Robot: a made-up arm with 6 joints. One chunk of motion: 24 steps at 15 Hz.
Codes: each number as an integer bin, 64 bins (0 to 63) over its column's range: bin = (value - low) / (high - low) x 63, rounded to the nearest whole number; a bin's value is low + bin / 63 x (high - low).
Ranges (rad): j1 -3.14..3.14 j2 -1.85..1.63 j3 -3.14..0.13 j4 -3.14..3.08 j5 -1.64..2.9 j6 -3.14..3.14
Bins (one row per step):
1: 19 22 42 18 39 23
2: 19 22 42 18 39 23
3: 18 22 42 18 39 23
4: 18 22 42 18 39 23
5: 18 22 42 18 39 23
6: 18 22 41 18 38 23
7: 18 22 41 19 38 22
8: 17 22 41 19 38 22
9: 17 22 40 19 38 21
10: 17 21 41 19 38 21
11: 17 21 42 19 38 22
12: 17 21 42 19 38 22
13: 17 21 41 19 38 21
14: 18 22 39 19 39 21
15: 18 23 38 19 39 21
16: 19 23 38 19 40 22
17: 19 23 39 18 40 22
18: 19 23 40 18 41 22
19: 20 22 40 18 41 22
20: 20 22 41 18 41 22
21: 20 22 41 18 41 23
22: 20 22 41 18 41 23
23: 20 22 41 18 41 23
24: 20 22 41 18 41 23
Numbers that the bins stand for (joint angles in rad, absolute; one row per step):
1: -1.2460 -0.6348 -0.9600 -1.3629 1.1705 -0.8473
2: -1.2460 -0.6348 -0.9600 -1.3629 1.1705 -0.8473
3: -1.3457 -0.6348 -0.9600 -1.3629 1.1705 -0.8473
4: -1.3457 -0.6348 -0.9600 -1.3629 1.1705 -0.8473
5: -1.3457 -0.6348 -0.9600 -1.3629 1.1705 -0.8473
6: -1.3457 -0.6348 -1.0119 -1.3629 1.0984 -0.8473
7: -1.3457 -0.6348 -1.0119 -1.2641 1.0984 -0.9470
8: -1.4454 -0.6348 -1.0119 -1.2641 1.0984 -0.9470
9: -1.4454 -0.6348 -1.0638 -1.2641 1.0984 -1.0467
10: -1.4454 -0.6900 -1.0119 -1.2641 1.0984 -1.0467
11: -1.4454 -0.6900 -0.9600 -1.2641 1.0984 -0.9470
12: -1.4454 -0.6900 -0.9600 -1.2641 1.0984 -0.9470
13: -1.4454 -0.6900 -1.0119 -1.2641 1.0984 -1.0467
14: -1.3457 -0.6348 -1.1157 -1.2641 1.1705 -1.0467
15: -1.3457 -0.5795 -1.1676 -1.2641 1.1705 -1.0467
16: -1.2460 -0.5795 -1.1676 -1.2641 1.2425 -0.9470
17: -1.2460 -0.5795 -1.1157 -1.3629 1.2425 -0.9470
18: -1.2460 -0.5795 -1.0638 -1.3629 1.3146 -0.9470
19: -1.1463 -0.6348 -1.0638 -1.3629 1.3146 -0.9470
20: -1.1463 -0.6348 -1.0119 -1.3629 1.3146 -0.9470
21: -1.1463 -0.6348 -1.0119 -1.3629 1.3146 -0.8473
22: -1.1463 -0.6348 -1.0119 -1.3629 1.3146 -0.8473
23: -1.1463 -0.6348 -1.0119 -1.3629 1.3146 -0.8473
24: -1.1463 -0.6348 -1.0119 -1.3629 1.3146 -0.8473

